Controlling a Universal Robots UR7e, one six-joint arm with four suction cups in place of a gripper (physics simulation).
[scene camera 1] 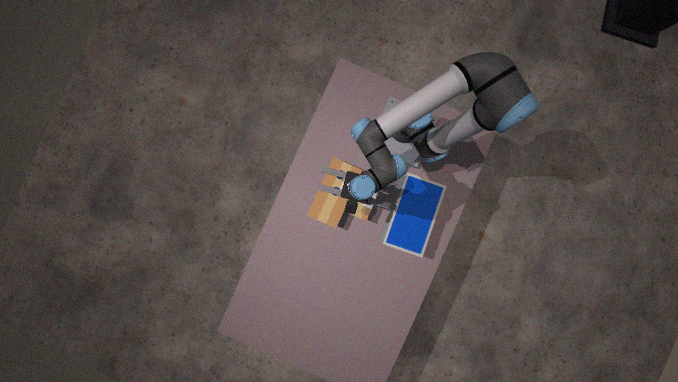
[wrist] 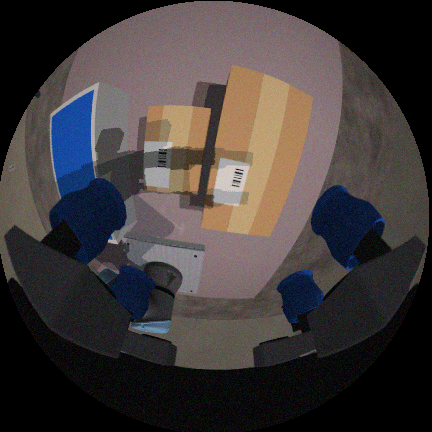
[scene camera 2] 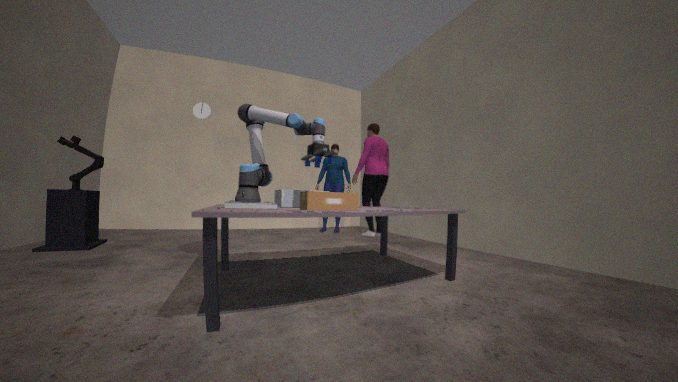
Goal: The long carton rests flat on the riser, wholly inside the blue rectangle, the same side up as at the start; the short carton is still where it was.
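Places are measured from the arm's base along level axes (x right, y back, z down), in centimetres.
Pixels of known places: hand at its tool point: (wrist: 218, 258) (scene camera 2: 317, 164); arm's base at its link origin: (wrist: 162, 273) (scene camera 2: 247, 201).
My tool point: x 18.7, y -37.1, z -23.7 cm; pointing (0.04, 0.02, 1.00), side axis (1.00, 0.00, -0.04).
Ahead of a thing's pixels: the offset from my tool point to its top centre. Level surfaces: height alone.
The long carton @[dx +7.5, dy -4.1, dz +16.9 cm] (scene camera 1: 327, 207) (scene camera 2: 315, 201) (wrist: 272, 125), tan with a lighter stripe and a white barcode label, lies flat on the table. The short carton @[dx -6.9, dy -5.1, dz +16.9 cm] (scene camera 1: 364, 212) (wrist: 175, 125) lies beside it on the riser's side, with a narrow dark gap between them in the wrist view. It does not show in scene camera 2. The grey riser @[dx -32.1, dy -4.5, dz +15.0 cm] (scene camera 2: 287, 198) (wrist: 112, 107) stands apart from both cartons and bears the blue rectangle @[dx -32.1, dy -4.5, dz +15.0 cm] (scene camera 1: 410, 230) (wrist: 72, 135), which has a white border. My gripper (scene camera 1: 356, 187) (scene camera 2: 317, 161) (wrist: 218, 257) hangs well above the cartons, four blue cups holding nothing, suction off.
The arm's base plate (scene camera 2: 250, 205) (wrist: 192, 267) is on the table @[dz +27.1 cm] (scene camera 1: 310, 290) (scene camera 2: 410, 211) near the riser. A person in pink (scene camera 2: 376, 155) and a person in teal (scene camera 2: 335, 172) stand beyond the table. A black pedestal (scene camera 2: 73, 217) with a small arm stands at the left.
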